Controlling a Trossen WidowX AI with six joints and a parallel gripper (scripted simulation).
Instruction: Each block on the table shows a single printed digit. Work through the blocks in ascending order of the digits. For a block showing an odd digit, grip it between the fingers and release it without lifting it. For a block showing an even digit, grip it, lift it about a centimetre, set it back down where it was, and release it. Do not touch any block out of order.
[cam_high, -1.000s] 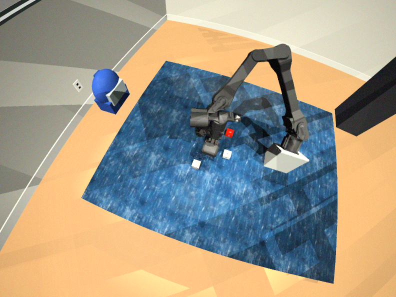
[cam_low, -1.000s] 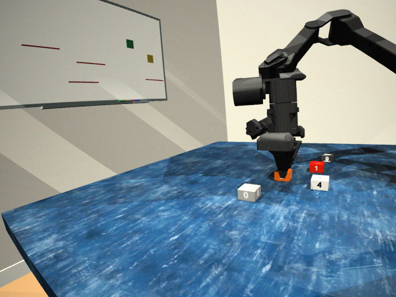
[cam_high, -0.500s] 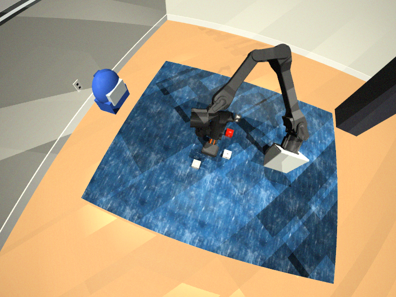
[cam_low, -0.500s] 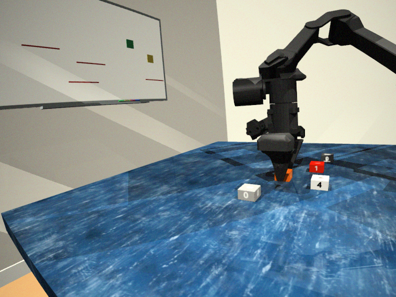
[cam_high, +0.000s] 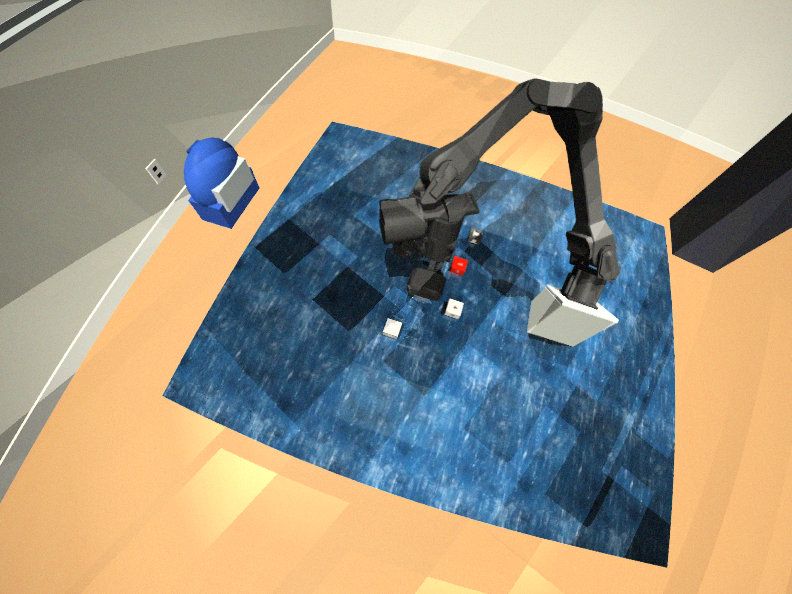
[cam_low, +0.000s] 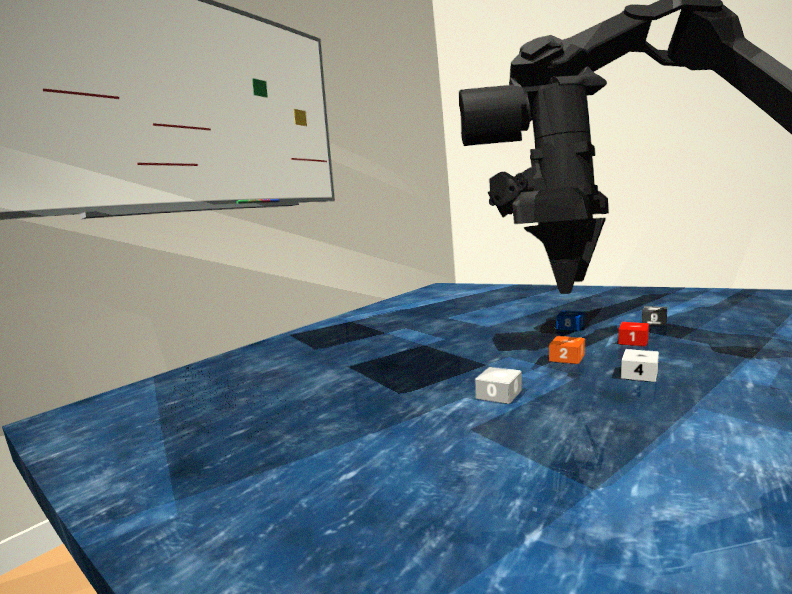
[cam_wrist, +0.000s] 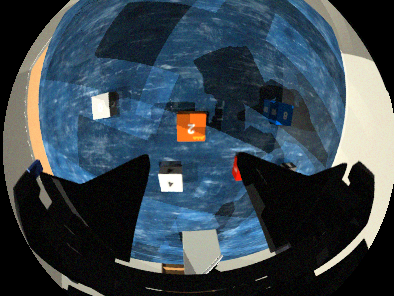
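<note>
The white block is 70 mm below my gripper tip, 70 mm behind it and 20 mm to the left of it. Also, from my gripper tip: red block: 80 mm to the right, 70 mm below, 50 mm behind; grey block marked 0: 120 mm to the left, 70 mm below, 30 mm ahead; orange block: 70 mm below, 10 mm ahead.
</note>
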